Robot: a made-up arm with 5 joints.
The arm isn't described. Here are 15 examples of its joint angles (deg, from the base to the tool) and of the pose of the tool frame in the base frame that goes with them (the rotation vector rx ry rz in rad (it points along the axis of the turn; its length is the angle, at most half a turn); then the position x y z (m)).
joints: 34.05 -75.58 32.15 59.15 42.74
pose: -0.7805 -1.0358 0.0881 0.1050 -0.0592 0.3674
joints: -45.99 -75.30 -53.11 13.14 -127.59
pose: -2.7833 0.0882 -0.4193 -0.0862 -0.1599 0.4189
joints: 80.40 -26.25 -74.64 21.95 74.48
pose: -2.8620 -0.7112 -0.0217 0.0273 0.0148 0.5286
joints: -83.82 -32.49 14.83 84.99 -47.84
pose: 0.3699 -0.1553 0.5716 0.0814 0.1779 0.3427
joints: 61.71 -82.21 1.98 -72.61 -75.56
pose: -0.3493 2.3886 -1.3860 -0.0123 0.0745 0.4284
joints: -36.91 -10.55 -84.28 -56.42 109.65
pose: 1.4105 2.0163 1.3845 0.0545 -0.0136 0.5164
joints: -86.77 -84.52 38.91 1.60 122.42
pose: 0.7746 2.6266 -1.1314 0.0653 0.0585 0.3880
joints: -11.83 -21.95 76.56 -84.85 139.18
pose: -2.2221 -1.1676 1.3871 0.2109 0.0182 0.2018
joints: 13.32 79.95 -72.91 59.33 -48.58
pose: 0.1418 -0.4111 -1.1123 0.4053 -0.1015 0.1284
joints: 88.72 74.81 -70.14 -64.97 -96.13
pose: -0.2670 2.9922 0.7948 0.0384 -0.3775 0.2141
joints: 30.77 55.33 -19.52 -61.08 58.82
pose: -1.3900 -1.4699 0.2804 0.3422 -0.1950 0.1536
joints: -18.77 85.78 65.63 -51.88 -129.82
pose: -0.1910 0.0487 -1.9816 0.0736 -0.0075 0.0361
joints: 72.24 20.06 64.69 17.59 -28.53
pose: 0.0866 0.2320 -1.7996 0.0726 -0.1355 0.0898
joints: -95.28 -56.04 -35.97 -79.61 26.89
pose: -1.1522 1.6100 1.4758 0.0709 -0.0956 0.4693
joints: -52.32 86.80 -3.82 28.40 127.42
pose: 0.3382 0.4628 3.0356 0.1782 0.1450 -0.0477
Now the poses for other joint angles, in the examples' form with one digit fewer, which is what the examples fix.
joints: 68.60 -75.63 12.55 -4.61 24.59
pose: -1.970 -1.956 -0.217 0.035 -0.016 0.446
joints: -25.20 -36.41 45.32 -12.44 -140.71
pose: 1.877 -0.186 -1.522 0.237 0.072 0.295
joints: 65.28 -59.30 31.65 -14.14 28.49
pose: -1.659 -1.631 -0.352 0.085 -0.122 0.395
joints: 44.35 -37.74 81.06 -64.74 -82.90
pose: 0.799 -2.118 -1.399 0.147 -0.121 0.210
